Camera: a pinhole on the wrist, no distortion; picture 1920 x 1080 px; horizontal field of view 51.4 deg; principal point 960.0 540.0 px. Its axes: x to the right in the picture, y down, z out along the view. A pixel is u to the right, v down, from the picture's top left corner.
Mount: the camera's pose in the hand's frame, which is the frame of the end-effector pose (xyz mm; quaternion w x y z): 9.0 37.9 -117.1 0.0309 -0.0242 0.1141 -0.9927
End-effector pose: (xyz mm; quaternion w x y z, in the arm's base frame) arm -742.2 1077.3 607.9 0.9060 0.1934 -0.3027 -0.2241
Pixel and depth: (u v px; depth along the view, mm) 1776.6 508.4 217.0
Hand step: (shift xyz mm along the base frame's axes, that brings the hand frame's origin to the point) -115.0 3.2 35.1
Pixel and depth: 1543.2 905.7 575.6
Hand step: -416.5 -197.5 160.0
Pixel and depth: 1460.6 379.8 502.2
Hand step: -323.2 -71.7 222.6
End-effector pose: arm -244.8 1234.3 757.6 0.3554 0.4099 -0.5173 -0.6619
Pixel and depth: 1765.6 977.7 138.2
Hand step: 2.6 44.0 -17.6
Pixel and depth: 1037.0 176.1 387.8
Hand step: -255.9 94.8 51.6
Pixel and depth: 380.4 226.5 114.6
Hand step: -15.4 -50.4 22.4
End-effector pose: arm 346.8 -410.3 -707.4 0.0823 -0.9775 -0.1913 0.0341
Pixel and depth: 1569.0 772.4 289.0
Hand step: -96.5 60.5 -143.8
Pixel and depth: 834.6 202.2 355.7
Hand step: 26.8 37.4 -242.7
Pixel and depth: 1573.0 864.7 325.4
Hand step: -117.8 87.2 -169.7
